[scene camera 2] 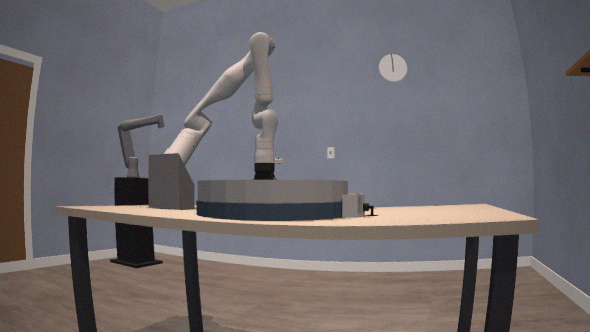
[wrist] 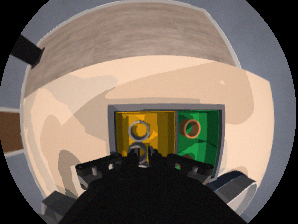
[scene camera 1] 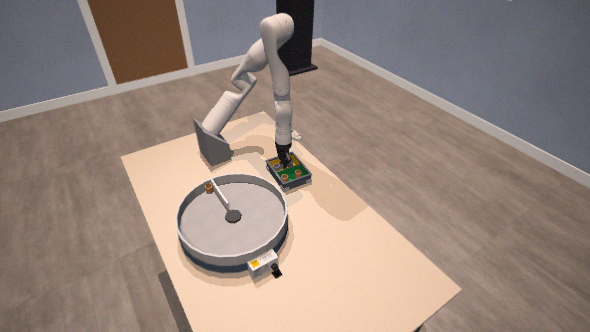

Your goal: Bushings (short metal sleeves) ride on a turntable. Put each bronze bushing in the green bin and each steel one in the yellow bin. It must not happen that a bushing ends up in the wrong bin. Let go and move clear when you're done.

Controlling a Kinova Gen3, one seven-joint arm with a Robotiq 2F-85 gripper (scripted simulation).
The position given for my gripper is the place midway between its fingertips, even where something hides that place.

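Observation:
My gripper (wrist: pixel 143 151), visible. Turntable (scene camera 1: pixel 255 214), likewise.

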